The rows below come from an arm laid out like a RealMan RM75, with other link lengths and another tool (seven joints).
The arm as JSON. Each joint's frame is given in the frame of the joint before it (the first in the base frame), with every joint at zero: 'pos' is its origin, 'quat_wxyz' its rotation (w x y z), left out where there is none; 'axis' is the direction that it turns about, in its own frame. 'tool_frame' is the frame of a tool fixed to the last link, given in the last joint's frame.
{
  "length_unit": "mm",
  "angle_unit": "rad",
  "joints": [
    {
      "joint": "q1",
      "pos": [
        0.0,
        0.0,
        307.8
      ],
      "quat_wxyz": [
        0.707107,
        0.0,
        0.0,
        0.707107
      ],
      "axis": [
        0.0,
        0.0,
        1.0
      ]
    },
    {
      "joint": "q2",
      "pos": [
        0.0,
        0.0,
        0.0
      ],
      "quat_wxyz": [
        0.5,
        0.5,
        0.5,
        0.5
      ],
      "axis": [
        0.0,
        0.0,
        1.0
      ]
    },
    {
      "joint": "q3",
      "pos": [
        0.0,
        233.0,
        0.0
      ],
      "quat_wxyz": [
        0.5,
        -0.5,
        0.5,
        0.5
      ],
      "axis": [
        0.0,
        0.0,
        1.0
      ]
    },
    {
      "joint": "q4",
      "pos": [
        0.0,
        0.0,
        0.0
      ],
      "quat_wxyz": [
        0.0,
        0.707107,
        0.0,
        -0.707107
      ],
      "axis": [
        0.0,
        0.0,
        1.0
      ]
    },
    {
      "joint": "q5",
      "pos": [
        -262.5,
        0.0,
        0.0
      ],
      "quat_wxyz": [
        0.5,
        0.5,
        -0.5,
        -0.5
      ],
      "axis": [
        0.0,
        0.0,
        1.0
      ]
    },
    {
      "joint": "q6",
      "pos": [
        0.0,
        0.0,
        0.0
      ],
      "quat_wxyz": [
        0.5,
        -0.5,
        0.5,
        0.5
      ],
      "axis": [
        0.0,
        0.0,
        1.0
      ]
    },
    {
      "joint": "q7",
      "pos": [
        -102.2,
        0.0,
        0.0
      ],
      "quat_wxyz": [
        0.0,
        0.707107,
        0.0,
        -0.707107
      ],
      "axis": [
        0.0,
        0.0,
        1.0
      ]
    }
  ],
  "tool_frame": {
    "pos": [
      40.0,
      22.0,
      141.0
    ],
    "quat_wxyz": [
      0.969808,
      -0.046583,
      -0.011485,
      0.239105
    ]
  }
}
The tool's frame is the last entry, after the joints.
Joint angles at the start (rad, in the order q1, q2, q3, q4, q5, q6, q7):
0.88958 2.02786 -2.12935 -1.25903 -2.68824 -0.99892 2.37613
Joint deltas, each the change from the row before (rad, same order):
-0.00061 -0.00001 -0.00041 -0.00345 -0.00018 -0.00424 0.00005
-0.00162 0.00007 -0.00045 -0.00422 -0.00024 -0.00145 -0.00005
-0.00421 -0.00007 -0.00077 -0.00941 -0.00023 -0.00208 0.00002
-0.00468 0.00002 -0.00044 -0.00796 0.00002 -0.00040 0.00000
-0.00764 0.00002 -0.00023 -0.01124 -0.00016 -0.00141 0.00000
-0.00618 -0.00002 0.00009 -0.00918 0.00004 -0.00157 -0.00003
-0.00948 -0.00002 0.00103 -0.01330 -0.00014 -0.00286 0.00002
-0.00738 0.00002 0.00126 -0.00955 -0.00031 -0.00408 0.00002
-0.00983 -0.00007 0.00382 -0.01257 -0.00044 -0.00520 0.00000
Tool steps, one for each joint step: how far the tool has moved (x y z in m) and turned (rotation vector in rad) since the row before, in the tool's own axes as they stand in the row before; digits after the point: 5 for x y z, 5 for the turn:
-0.00066 -0.00003 -0.00053 -0.00136 -0.00116 -0.00131
-0.00065 -0.00057 -0.00063 0.00157 -0.00076 -0.00090
-0.00130 -0.00120 -0.00137 0.00433 -0.00164 -0.00102
-0.00111 -0.00090 -0.00104 0.00460 -0.00165 0.00032
-0.00152 -0.00064 -0.00133 0.00527 -0.00268 0.00152
-0.00119 -0.00046 -0.00112 0.00405 -0.00229 0.00150
-0.00145 -0.00032 -0.00164 0.00532 -0.00324 0.00338
-0.00101 0.00046 -0.00110 0.00175 -0.00276 0.00322
-0.00054 0.00061 -0.00171 0.00307 -0.00284 0.00624

